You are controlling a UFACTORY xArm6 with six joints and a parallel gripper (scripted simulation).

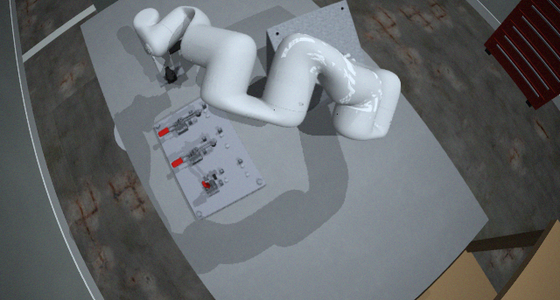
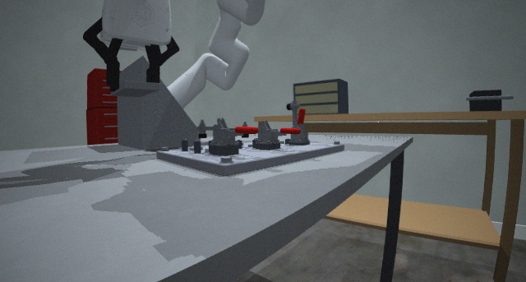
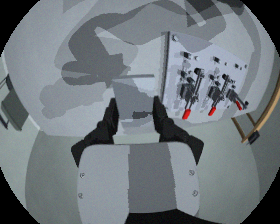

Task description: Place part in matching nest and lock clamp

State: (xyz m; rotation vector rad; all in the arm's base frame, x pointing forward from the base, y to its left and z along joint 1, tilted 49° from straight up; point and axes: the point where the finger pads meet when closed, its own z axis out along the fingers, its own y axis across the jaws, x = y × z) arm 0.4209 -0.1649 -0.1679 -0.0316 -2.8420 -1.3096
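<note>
The grey fixture plate is 250 mm to the left of my hand, 130 mm below it and 10 mm ahead of it. Round my hand: grey part (20 mm below).
</note>
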